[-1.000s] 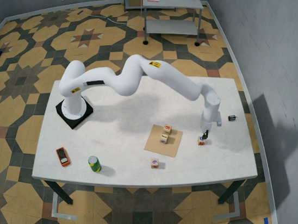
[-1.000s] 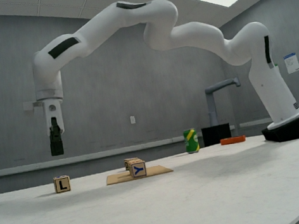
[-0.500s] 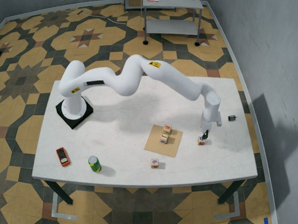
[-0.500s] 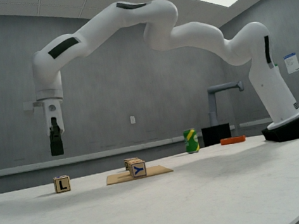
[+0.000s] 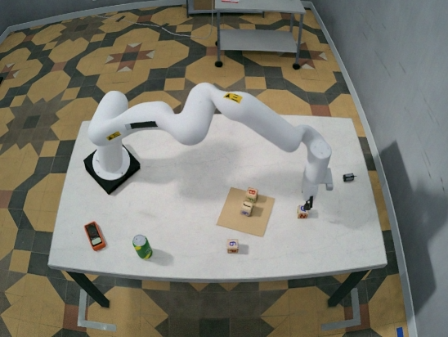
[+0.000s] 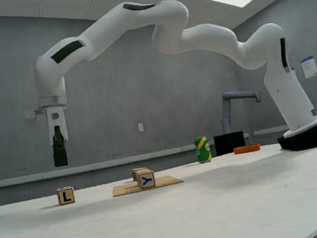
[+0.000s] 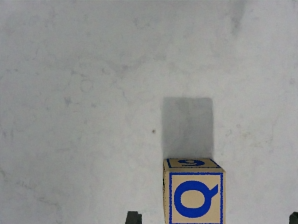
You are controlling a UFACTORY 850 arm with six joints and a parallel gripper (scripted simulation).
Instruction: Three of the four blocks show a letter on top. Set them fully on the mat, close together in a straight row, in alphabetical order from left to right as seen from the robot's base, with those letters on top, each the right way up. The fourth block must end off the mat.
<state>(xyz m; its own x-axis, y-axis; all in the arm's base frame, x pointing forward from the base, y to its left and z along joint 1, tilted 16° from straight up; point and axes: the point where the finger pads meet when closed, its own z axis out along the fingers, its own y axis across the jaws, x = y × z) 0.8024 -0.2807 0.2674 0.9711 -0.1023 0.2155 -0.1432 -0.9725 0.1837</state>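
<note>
Now: the Q block 100 mm below my hand. Round my hand: tan mat (240 mm behind, 50 mm to the left, 120 mm below); small black object (290 mm ahead, 150 mm to the left, 100 mm below); J block (240 mm behind, 50 mm to the left, 90 mm below).
</note>
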